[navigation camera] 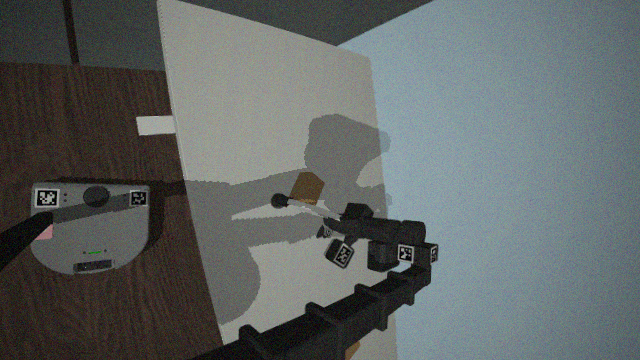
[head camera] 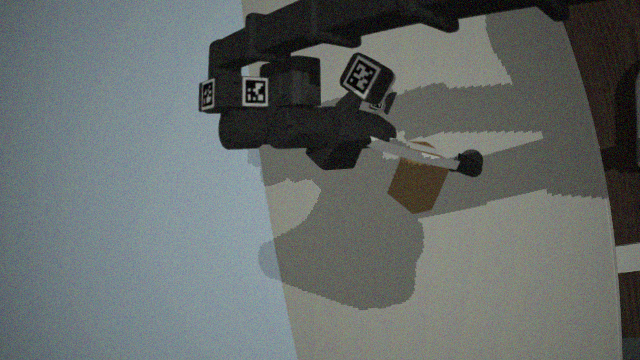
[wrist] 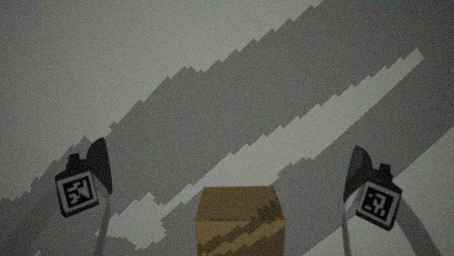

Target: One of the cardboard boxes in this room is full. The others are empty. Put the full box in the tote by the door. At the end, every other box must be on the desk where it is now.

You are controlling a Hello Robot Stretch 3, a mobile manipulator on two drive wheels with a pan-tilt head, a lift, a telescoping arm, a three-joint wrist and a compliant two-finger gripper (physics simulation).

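Where they show: gripper, fingertip midpoint: [navigation camera: 296,216] [head camera: 435,131] [wrist: 228,162]; robot's base, link origin: [navigation camera: 96,195].
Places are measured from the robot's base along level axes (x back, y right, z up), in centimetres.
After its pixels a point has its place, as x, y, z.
Observation:
A brown cardboard box [head camera: 417,185] {-5.9, 44.1, 77.0} [navigation camera: 307,187] {-5.9, 43.5, 77.0} [wrist: 240,205] {-0.9, 43.3, 75.1} sits on the pale desk [head camera: 500,275] {-19.0, 31.1, 72.0} [navigation camera: 240,100] {-25.9, 25.7, 72.0} [wrist: 75,60] {15.2, 49.5, 72.0}. In the wrist view it shows at the bottom middle, cut off by the frame edge. My gripper [head camera: 430,133] {2.1, 42.6, 74.2} [navigation camera: 301,216] {2.1, 42.6, 74.2} [wrist: 228,162] {2.1, 42.6, 74.2} is open, its fingers wide apart, with nothing held. In the wrist view the box lies between the lines of the two fingers, lower in the picture. In the head view one finger crosses over the box's top edge. A corner of another brown box [navigation camera: 353,350] {50.3, 67.2, 77.0} shows below the arm. The tote and door do not show.
A light blue wall [head camera: 125,200] {-9.7, 96.2, 106.6} [navigation camera: 500,150] {-19.7, 93.8, 114.7} borders the desk's far side. The black telescoping arm [head camera: 400,12] {7.9, 19.9, 109.3} [navigation camera: 320,325] {8.4, 17.9, 107.6} reaches over the desk. My base [navigation camera: 90,230] {11.2, -1.4, 16.0} stands on the dark wood floor [navigation camera: 90,125] {-27.7, -3.6, 0.0}. A white strip [head camera: 627,258] {-31.3, 19.3, 2.6} [navigation camera: 156,125] {-31.3, 19.7, 2.5} shows by the desk edge.

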